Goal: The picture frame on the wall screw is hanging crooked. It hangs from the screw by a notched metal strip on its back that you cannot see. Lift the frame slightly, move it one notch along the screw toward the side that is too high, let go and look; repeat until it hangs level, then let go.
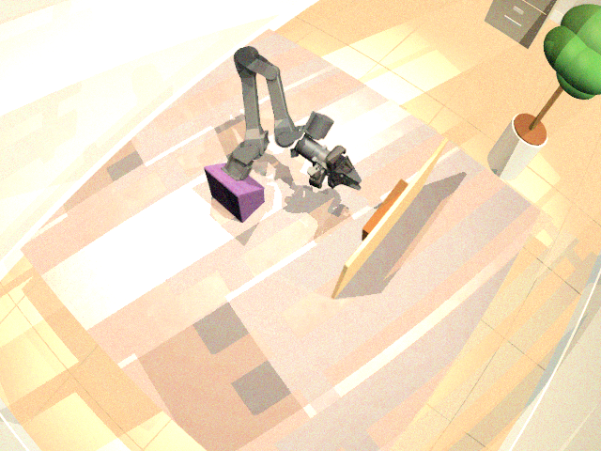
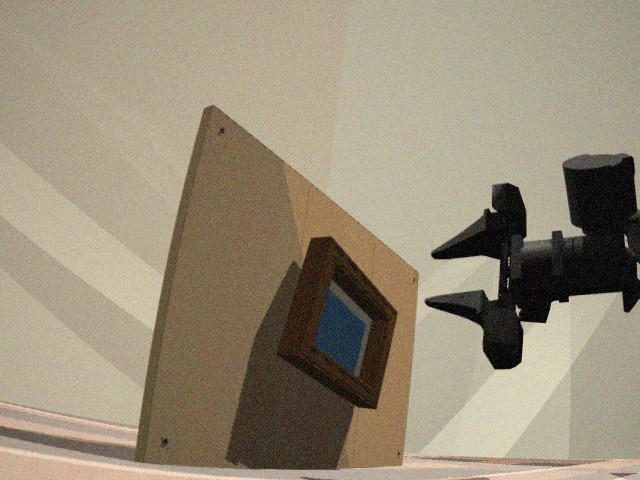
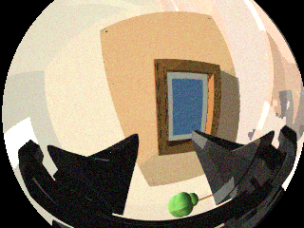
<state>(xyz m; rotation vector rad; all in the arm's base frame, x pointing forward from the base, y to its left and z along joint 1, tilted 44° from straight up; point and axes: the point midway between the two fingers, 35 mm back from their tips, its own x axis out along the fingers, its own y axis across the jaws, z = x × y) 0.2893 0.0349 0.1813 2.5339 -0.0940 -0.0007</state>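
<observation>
Right now my gripper tip is 10 cm short of the picture frame and 5 cm above it. Round my gripper tip: wall panel (11 cm ahead, 6 cm below).
</observation>
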